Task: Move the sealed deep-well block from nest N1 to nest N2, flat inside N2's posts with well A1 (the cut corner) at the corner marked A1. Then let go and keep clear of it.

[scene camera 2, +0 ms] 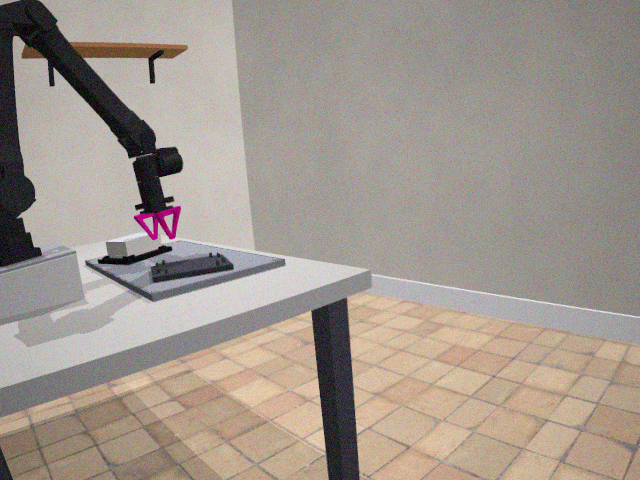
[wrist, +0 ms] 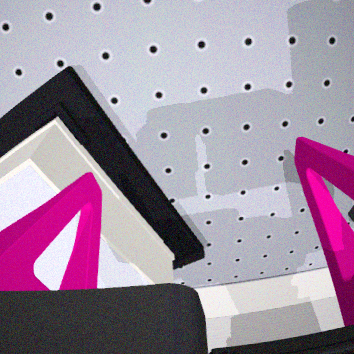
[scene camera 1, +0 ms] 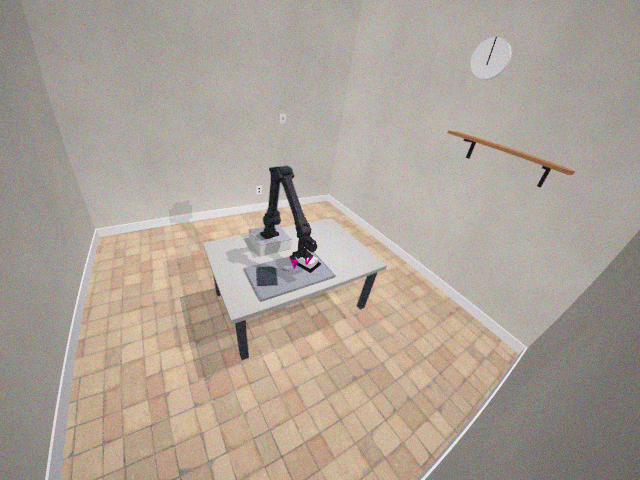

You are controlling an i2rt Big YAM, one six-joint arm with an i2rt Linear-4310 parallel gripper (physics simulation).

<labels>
The gripper is open and touches a white block.
</labels>
